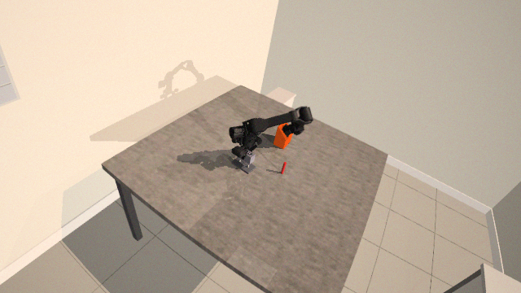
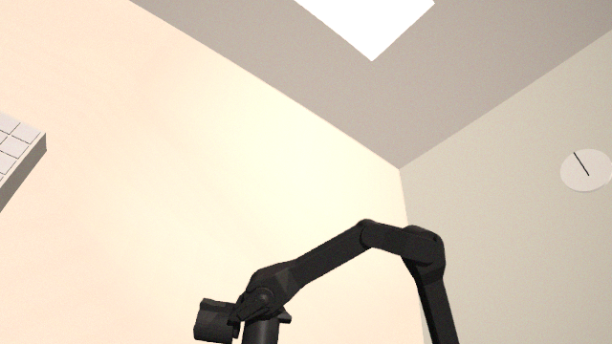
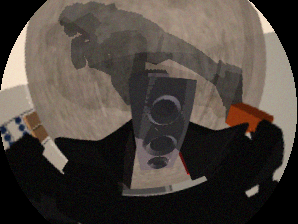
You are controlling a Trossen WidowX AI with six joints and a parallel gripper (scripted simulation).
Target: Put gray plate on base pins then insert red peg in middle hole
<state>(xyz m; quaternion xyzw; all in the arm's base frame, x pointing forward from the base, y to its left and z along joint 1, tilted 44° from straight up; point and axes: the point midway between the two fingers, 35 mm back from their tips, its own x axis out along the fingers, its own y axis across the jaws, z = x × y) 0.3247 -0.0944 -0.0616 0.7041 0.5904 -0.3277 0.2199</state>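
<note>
Now: gripper tip 5 cm above the pin base. The rest, counted from my gripper tip: red peg 7 cm behind, 21 cm to the left, 2 cm below; gray plate 3 cm above.
</note>
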